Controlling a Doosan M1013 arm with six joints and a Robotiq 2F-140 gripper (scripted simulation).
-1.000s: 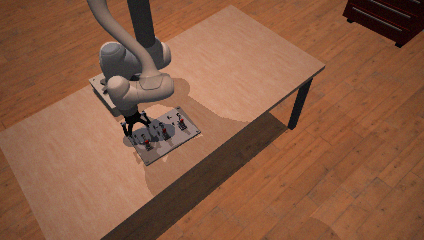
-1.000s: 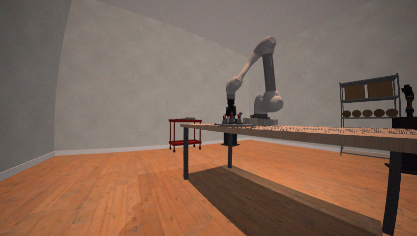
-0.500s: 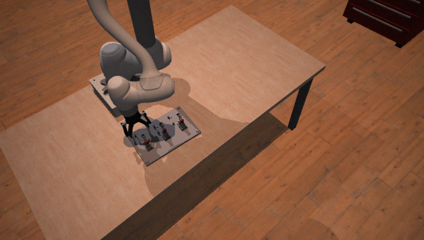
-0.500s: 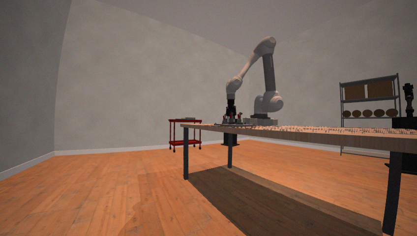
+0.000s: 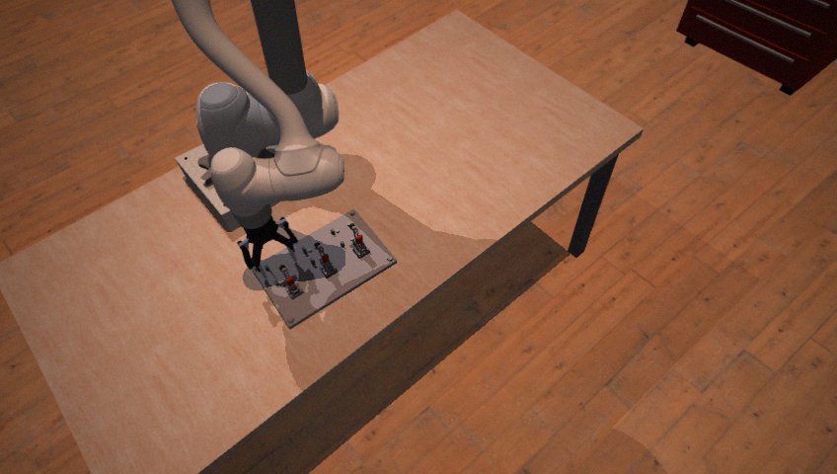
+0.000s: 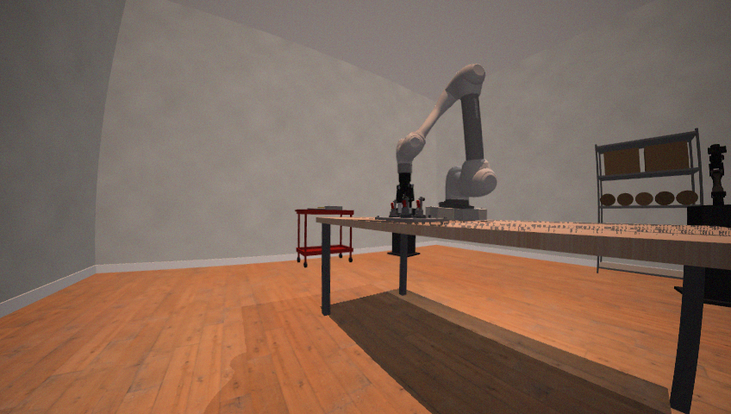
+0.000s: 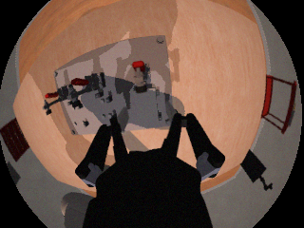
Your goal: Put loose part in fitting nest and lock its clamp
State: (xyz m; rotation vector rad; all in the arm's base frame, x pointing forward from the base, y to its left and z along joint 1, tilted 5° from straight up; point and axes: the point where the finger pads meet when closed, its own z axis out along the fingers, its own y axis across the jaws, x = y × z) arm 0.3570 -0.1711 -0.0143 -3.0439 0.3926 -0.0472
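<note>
Now: the grey plate part 4 cm below my hand. Also, from my hand: fixture 8 cm ahead, 9 cm to the left, 6 cm below.
</note>
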